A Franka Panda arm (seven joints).
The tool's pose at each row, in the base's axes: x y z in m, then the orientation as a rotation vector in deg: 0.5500 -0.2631 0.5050 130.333 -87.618 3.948; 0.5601 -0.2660 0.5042 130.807 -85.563 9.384; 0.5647 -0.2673 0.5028 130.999 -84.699 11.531; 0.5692 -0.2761 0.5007 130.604 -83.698 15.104; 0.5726 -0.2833 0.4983 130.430 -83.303 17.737; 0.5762 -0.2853 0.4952 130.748 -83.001 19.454; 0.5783 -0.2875 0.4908 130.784 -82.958 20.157
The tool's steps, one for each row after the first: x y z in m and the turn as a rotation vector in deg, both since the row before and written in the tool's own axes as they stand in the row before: 0.0064 -0.0084 0.0000 1.871 3.696 -0.621; 0.0026 -0.0041 0.0012 0.770 1.455 -0.277; 0.0086 -0.0015 0.0051 0.951 2.535 0.050; 0.0065 -0.0010 0.0051 0.938 1.660 0.222; 0.0019 -0.0032 0.0035 0.937 0.889 -0.008; 0.0008 -0.0020 0.0049 0.340 0.373 0.076
